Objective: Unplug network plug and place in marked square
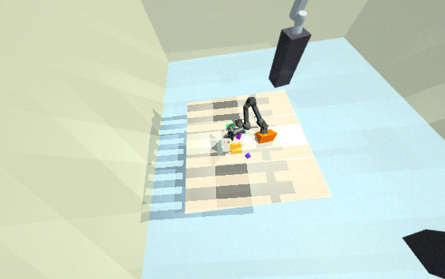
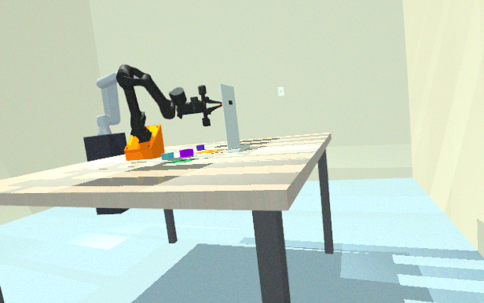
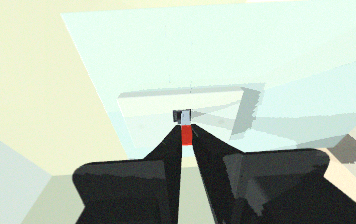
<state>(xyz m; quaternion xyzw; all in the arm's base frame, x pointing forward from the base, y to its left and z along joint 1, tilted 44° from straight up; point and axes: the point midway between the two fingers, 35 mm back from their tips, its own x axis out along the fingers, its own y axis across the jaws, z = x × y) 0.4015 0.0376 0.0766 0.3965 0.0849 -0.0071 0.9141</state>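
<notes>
The flat yellow square is 22 cm below my gripper tip, 11 cm behind it and 5 cm to the left of it. Also, from my gripper tip: pale upright panel (8 cm below, 4 cm ahead).
</notes>
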